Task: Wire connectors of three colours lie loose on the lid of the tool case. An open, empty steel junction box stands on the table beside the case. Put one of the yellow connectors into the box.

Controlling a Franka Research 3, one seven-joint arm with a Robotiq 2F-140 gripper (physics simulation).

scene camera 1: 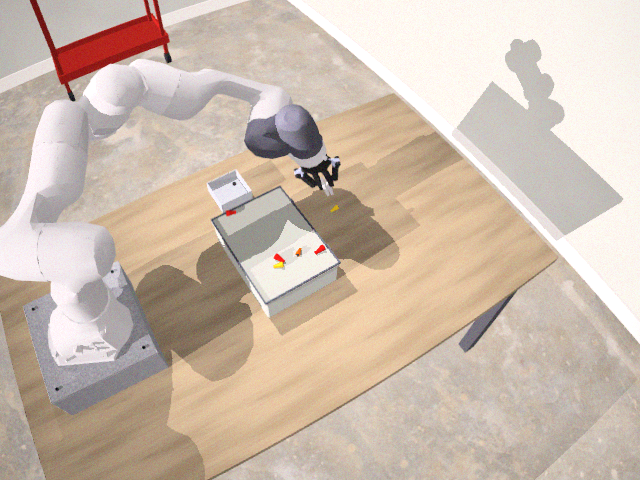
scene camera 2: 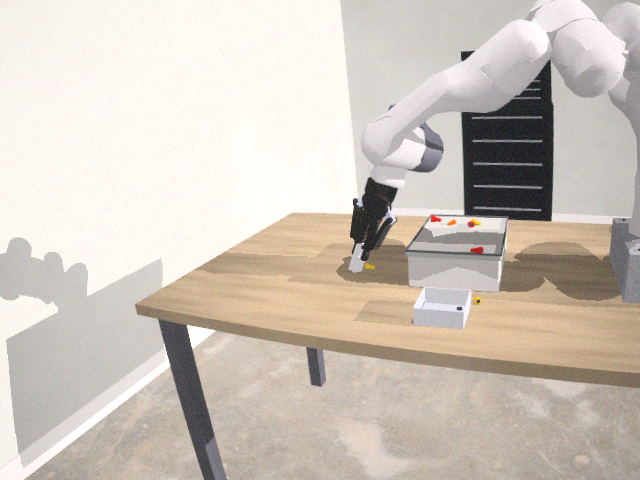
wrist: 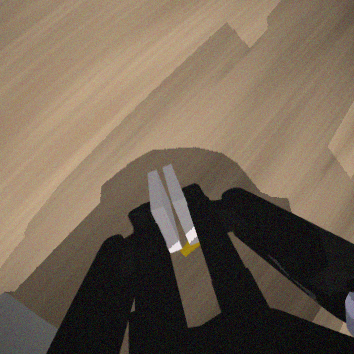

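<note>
My gripper is shut, with a thin gap and no connector seen between its fingertips. It is low over the table beside the case. A yellow connector lies on the table close to the fingertips, partly hidden in the wrist view. Another yellow connector lies on the case lid beside a red one. A third yellow connector lies beside the junction box, which stands open and empty next to the tool case.
Also on the lid are an orange connector, a red connector and, near the box, another red connector. The case stands between the gripper and the arm's base. A wall runs beyond the table's end.
</note>
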